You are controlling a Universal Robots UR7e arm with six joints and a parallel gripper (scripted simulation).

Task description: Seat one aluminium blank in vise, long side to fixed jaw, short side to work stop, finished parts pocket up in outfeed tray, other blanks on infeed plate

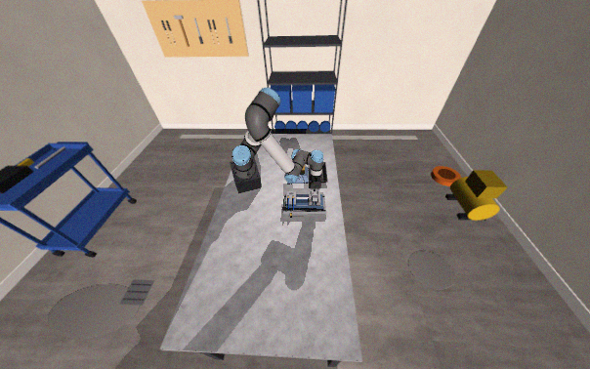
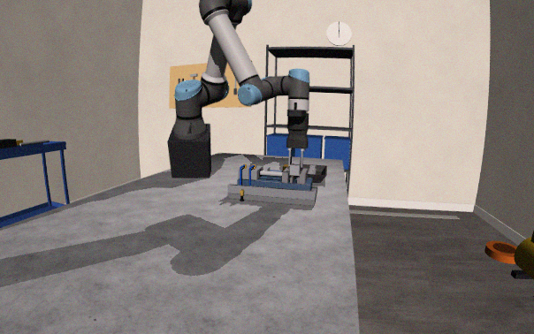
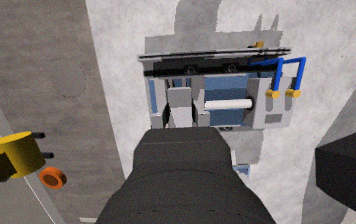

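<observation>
My hand is 70 mm past the vise and 90 mm above it. Also, from my hand: brass blank (120 mm behind, 360 mm to the left, 100 mm below).
</observation>
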